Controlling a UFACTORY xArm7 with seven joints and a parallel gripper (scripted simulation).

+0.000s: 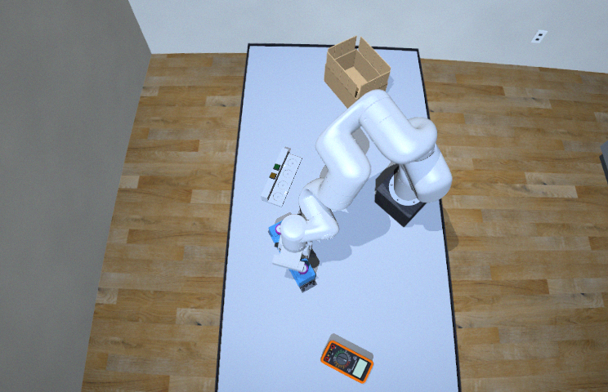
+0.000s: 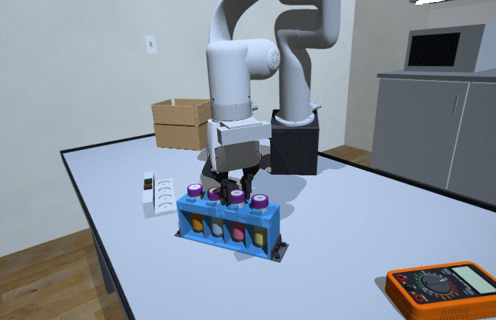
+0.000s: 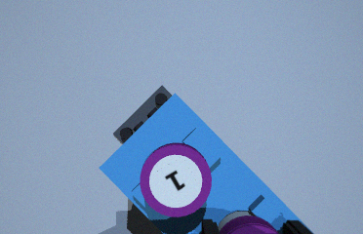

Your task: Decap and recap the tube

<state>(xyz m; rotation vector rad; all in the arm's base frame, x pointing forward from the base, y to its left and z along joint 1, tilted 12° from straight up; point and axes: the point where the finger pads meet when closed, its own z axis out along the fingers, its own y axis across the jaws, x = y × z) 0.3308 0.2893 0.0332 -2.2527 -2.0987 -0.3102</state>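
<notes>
The purple cap marked 2 is 1 cm below my hand. Also, from my hand: cap 3 (4 cm to the right, 3 cm ahead, 2 cm below); cap marked 1 (4 cm to the left, 3 cm behind, 2 cm below); cap 4 (8 cm to the right, 7 cm ahead, 2 cm below).
</notes>
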